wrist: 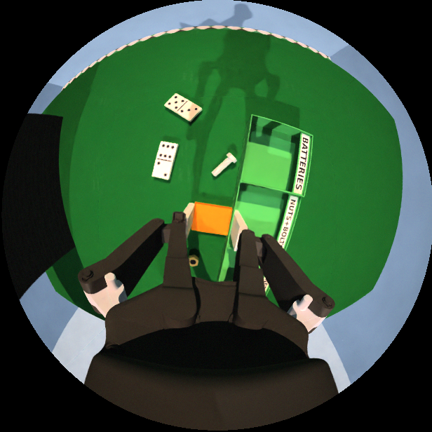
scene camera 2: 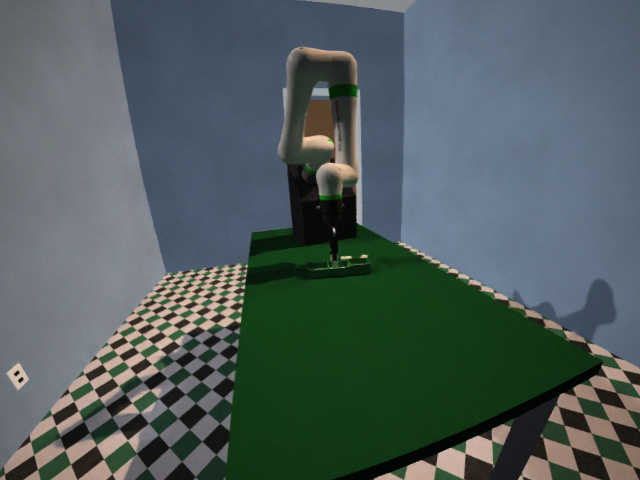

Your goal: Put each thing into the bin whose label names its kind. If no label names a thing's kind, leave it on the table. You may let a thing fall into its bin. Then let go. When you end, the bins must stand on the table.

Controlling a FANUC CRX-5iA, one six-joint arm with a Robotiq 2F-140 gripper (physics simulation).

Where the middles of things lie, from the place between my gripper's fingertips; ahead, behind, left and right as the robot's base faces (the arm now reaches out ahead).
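An orange block (wrist: 207, 217) is right at my hand. And there's the green bin row (scene camera 2: 351, 266): my gripper is 2 cm below it, 1 cm to the left of it and 7 cm short of it.
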